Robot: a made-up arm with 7 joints. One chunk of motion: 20 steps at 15 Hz.
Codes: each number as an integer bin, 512 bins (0 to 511) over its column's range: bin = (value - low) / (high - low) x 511, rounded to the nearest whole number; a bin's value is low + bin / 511 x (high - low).
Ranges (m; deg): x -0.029..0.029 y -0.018..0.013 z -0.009..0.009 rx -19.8..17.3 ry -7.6..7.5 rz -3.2..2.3
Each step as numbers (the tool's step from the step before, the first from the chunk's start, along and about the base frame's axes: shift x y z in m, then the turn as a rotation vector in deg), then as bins.
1 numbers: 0.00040 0.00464 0.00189 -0.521 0.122 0.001
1 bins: 259 373 309 266 261 297
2 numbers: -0.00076 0.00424 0.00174 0.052 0.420 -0.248
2 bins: 249 367 305 273 271 274
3 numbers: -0.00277 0.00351 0.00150 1.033 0.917 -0.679
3 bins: 231 355 298 287 288 234
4 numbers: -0.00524 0.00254 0.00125 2.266 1.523 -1.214
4 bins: 209 339 291 304 309 185
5 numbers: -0.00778 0.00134 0.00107 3.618 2.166 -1.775
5 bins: 187 319 286 323 330 132
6 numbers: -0.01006 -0.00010 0.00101 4.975 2.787 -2.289
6 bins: 167 295 284 341 352 85
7 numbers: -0.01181 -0.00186 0.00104 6.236 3.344 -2.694
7 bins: 151 266 285 359 370 47
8 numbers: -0.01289 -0.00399 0.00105 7.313 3.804 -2.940
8 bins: 142 231 285 373 386 24
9 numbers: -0.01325 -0.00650 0.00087 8.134 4.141 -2.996
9 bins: 139 190 280 385 397 19
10 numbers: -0.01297 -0.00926 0.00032 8.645 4.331 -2.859
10 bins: 141 144 265 392 404 32
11 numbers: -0.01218 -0.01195 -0.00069 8.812 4.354 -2.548
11 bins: 148 100 236 394 405 61
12 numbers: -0.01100 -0.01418 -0.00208 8.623 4.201 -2.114
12 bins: 159 63 196 391 399 101
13 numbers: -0.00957 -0.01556 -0.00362 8.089 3.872 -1.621
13 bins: 171 40 153 384 388 147
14 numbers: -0.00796 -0.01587 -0.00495 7.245 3.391 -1.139
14 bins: 185 35 115 373 372 191
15 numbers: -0.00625 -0.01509 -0.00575 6.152 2.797 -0.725
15 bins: 200 48 92 357 352 230
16 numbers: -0.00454 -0.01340 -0.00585 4.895 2.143 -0.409
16 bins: 216 76 89 340 330 259
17 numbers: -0.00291 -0.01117 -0.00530 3.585 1.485 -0.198
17 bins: 230 113 105 322 307 279
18 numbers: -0.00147 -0.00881 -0.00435 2.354 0.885 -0.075
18 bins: 243 151 132 305 287 290
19 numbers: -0.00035 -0.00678 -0.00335 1.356 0.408 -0.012
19 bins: 252 185 160 291 271 296
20 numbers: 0.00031 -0.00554 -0.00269 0.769 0.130 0.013
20 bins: 258 205 179 283 262 299
